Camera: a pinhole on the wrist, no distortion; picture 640 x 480 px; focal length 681.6 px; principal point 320.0 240.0 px. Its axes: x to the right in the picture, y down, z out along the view. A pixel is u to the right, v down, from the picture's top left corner.
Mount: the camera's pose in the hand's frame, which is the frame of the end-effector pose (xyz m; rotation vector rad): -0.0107 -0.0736 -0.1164 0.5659 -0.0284 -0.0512
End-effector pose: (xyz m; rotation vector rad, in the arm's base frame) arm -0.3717 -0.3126 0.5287 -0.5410 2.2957 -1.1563
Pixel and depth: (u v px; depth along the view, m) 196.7 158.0 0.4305
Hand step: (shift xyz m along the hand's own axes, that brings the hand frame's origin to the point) -0.1082 -0.3433 0.2181
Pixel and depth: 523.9 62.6 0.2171
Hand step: 0.0429 -0.2411 0.0373
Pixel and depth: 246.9 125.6 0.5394
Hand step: -0.0942 -0.4353 0.2894
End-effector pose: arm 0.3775 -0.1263 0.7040 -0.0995 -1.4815 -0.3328
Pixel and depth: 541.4 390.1 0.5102
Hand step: 0.1384 -0.2613 0.3765
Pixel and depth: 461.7 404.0 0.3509
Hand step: 0.0512 -0.1943 0.2259
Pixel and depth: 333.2 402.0 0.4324
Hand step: -0.0159 -0.2188 0.3037
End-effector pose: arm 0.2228 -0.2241 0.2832 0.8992 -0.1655 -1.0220
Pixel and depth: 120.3 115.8 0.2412
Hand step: -0.0929 -0.2357 0.0626
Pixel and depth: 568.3 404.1 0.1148
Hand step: 0.0275 -0.1141 -0.0042
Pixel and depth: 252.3 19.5 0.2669
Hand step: -0.0516 -0.2877 0.0621
